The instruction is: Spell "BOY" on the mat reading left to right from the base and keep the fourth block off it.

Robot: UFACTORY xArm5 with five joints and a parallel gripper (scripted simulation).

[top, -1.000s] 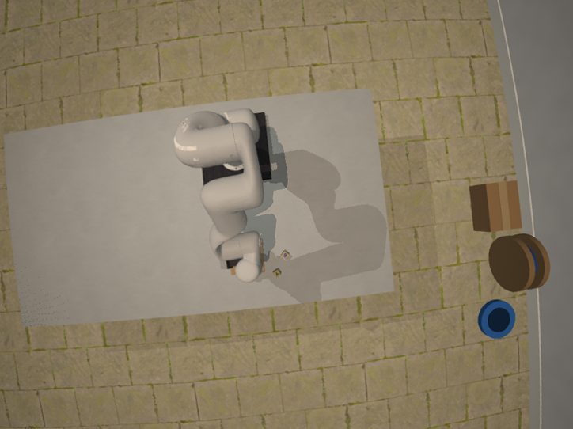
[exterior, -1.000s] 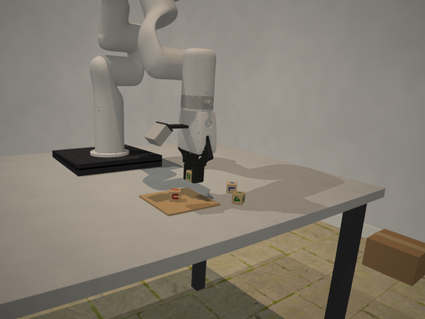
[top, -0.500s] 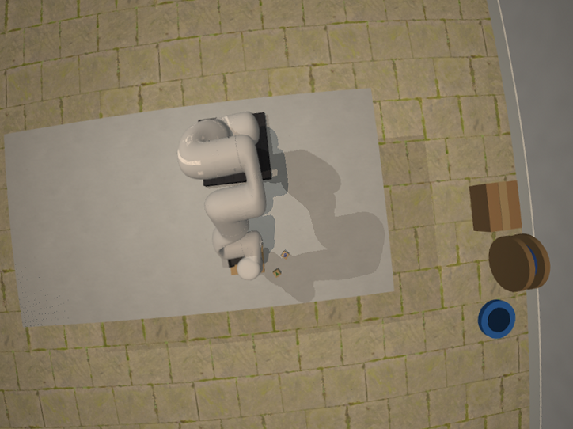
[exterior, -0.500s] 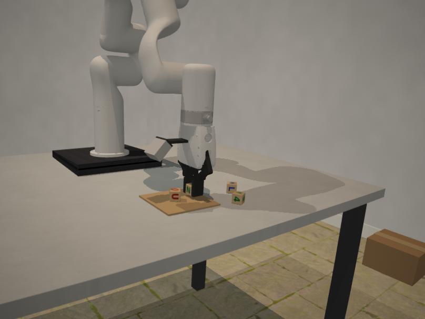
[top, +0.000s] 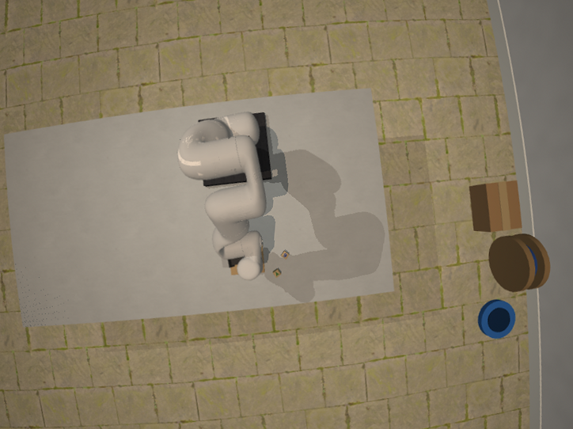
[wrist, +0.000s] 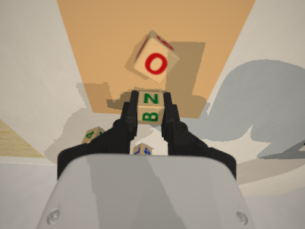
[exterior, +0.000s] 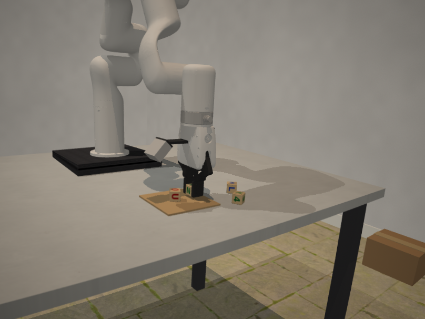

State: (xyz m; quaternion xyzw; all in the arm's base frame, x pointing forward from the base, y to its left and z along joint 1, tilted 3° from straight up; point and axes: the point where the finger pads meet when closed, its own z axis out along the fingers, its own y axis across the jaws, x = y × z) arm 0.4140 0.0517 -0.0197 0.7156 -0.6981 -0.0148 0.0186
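The tan mat is 40 mm to the right of my hand and 30 mm below it.
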